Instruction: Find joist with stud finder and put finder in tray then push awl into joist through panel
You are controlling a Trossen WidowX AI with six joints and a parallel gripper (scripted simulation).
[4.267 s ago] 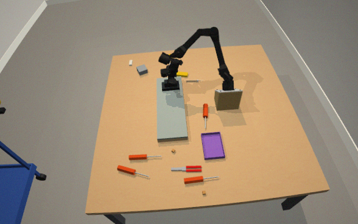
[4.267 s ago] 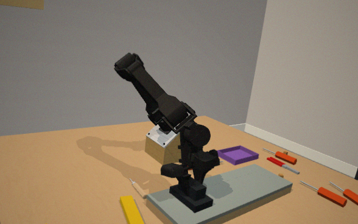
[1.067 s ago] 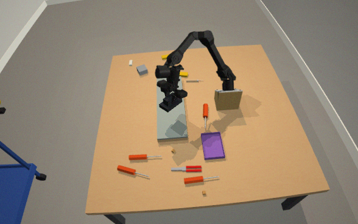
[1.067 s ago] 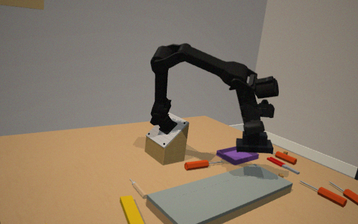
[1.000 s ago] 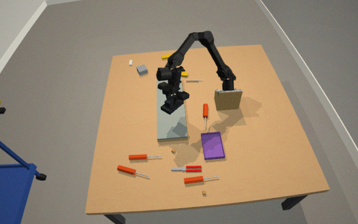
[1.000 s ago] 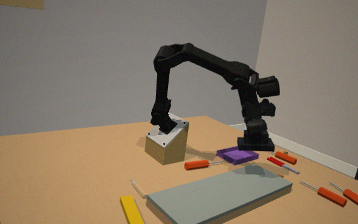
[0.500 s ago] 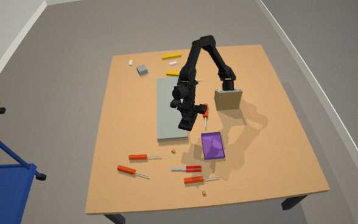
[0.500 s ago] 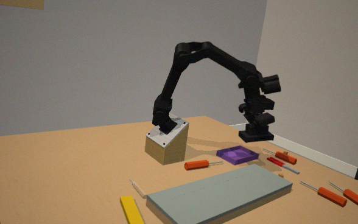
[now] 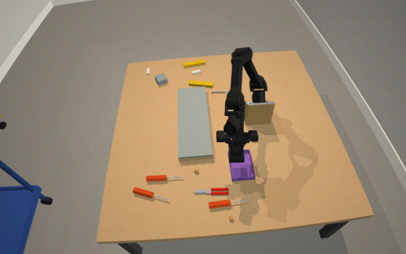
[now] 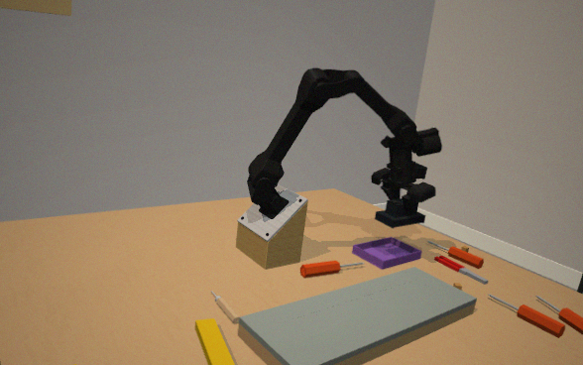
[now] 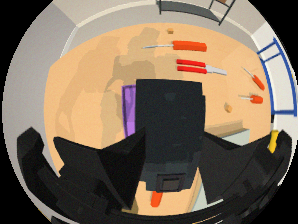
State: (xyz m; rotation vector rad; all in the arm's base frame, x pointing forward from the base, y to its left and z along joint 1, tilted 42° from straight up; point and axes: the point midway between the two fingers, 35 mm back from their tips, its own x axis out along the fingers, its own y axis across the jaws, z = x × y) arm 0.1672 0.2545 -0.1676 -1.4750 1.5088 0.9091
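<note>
My gripper tip is 130 mm above the purple tray and 30 mm past it. From my gripper tip the other things lie so: awl 550 mm to the right, 140 mm below, 10 mm ahead; then stud finder 20 mm to the right, 20 mm above; then grey cube 700 mm to the right, 420 mm ahead, 130 mm below.
</note>
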